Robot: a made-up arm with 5 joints.
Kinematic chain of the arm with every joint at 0, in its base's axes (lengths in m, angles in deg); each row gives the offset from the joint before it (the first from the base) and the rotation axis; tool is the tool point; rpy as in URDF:
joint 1: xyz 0 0 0.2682 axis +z
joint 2: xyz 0 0 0 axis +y
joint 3: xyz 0.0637 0 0.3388 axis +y
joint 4: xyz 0.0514 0 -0.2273 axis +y
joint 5: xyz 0.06 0 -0.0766 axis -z
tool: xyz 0 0 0 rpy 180 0 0
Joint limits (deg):
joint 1: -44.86..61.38
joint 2: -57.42..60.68
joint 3: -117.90..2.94
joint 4: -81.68..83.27
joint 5: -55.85..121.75
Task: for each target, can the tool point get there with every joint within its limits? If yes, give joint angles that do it. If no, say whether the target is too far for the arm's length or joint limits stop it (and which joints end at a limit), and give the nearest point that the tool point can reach.
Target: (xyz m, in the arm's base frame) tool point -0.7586 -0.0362 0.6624
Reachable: no: too far | nearest point -0.3796 -0.0181 0.7204 | short by 0.384 m
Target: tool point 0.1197 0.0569 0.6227
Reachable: yes | joints 25.44 -40.64 -59.76 69.96 15.01
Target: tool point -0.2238 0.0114 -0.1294
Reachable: no: joint limits stop it (at a limit: joint 1, joint 2) | nearest point 0.0551 0.1009 0.1249 | short by 0.388 m
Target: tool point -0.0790 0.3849 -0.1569
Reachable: no: joint limits stop it (at a limit: joint 1, joint 2) | nearest point 0.1486 0.2723 0.0486 | short by 0.327 m
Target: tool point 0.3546 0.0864 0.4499
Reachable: yes | joints 13.69 6.60 -39.53 -28.05 -15.50
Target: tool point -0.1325 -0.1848 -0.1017
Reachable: no: joint limits stop it (at a limit: joint 1, joint 2) | nearest point 0.1104 -0.1099 0.0958 | short by 0.322 m
